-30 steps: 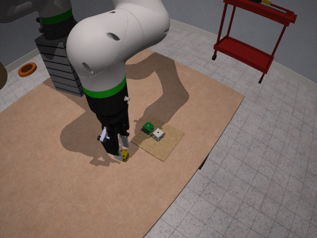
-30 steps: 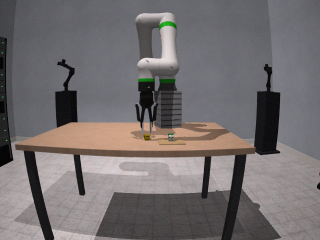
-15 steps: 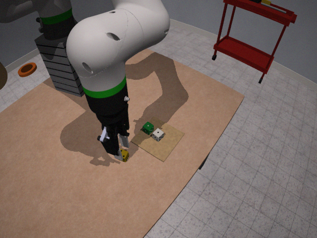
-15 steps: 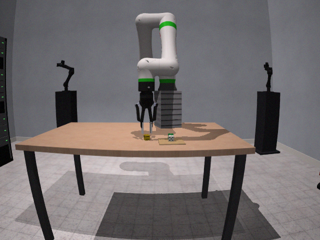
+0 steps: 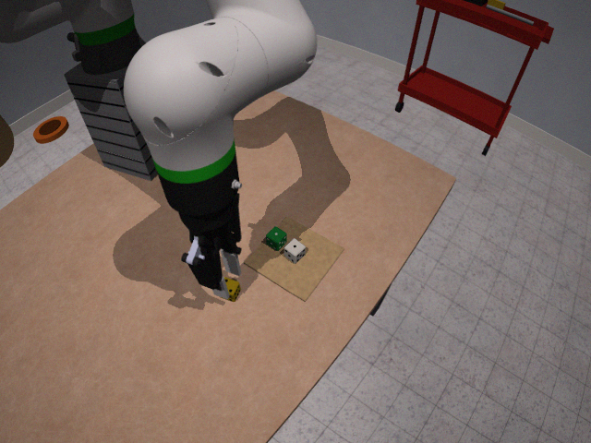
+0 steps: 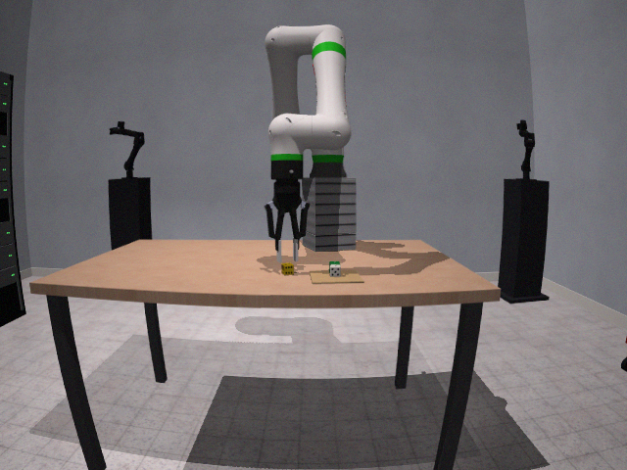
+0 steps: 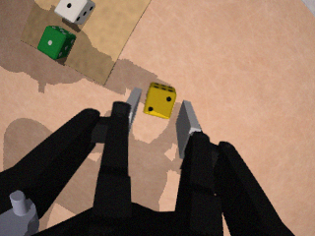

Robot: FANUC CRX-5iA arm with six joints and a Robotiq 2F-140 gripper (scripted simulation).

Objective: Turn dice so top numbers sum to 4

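The yellow die is 5 cm below my hand. Round my hand: green die (14 cm to the left, 5 cm below); white die (14 cm to the left, 5 cm below, 5 cm ahead); tan mat (14 cm to the left, 7 cm below, 5 cm ahead).
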